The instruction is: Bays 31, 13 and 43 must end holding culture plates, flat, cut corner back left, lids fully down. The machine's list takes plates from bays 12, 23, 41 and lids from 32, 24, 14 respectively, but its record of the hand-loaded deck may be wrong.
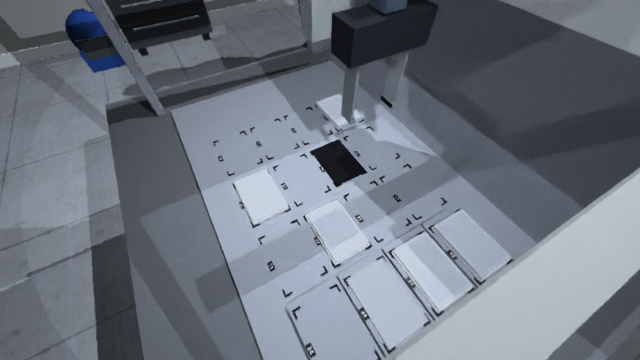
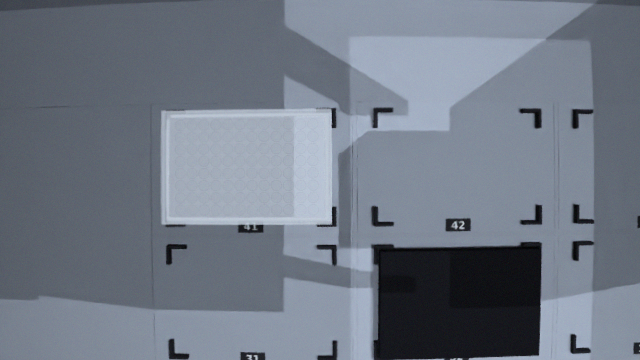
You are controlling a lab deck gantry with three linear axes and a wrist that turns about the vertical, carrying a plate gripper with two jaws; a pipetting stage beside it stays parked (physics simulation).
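Where they show: gripper, fingertip midpoint: (image 1: pixel 368 111); robot's base at its link origin: (image 1: pixel 214 143).
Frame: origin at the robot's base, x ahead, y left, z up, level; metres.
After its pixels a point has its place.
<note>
My gripper (image 1: pixel 367 111) {x 0.250, y 0.310, z 0.160 m} is open and empty, raised over the back of the deck; one finger hides part of the white plate (image 1: pixel 331 108) {x 0.052, y 0.345, z 0.017 m} (image 2: pixel 250 167) {x 0.068, y 0.364, z 0.017 m} in bay 41. Wells show through that plate's top, and it lies flat. A flat black piece (image 1: pixel 339 162) {x 0.237, y 0.257, z 0.008 m} (image 2: pixel 460 300) {x 0.227, y 0.261, z 0.008 m} covers bay 32. White pieces lie in bay 12 (image 1: pixel 261 196) {x 0.238, y 0.043, z 0.014 m} and bay 23 (image 1: pixel 337 231) {x 0.400, y 0.147, z 0.014 m}. Bay 31 (image 1: pixel 293 130) {x 0.064, y 0.211, z 0.000 m} (image 2: pixel 250 295) {x 0.063, y 0.263, z 0.000 m}, bay 13 (image 1: pixel 271 266) {x 0.393, y -0.003, z 0.000 m} and bay 43 (image 1: pixel 396 198) {x 0.392, y 0.317, z 0.000 m} show bare deck. Cut corners and lid seating are too small to tell.
On the raised right-hand column, a smooth pale piece (image 1: pixel 387 302) {x 0.562, y 0.149, z 0.022 m} lies in bay 24, and textured white plates lie in bay 34 (image 1: pixel 432 272) {x 0.563, y 0.251, z 0.029 m} and bay 44 (image 1: pixel 471 245) {x 0.562, y 0.356, z 0.029 m}. Raised bay 14 (image 1: pixel 335 325) {x 0.546, y 0.051, z 0.015 m} is at the front. A pale beam (image 1: pixel 550 265) {x 0.614, y 0.110, z 0.400 m} crosses the lower right.
</note>
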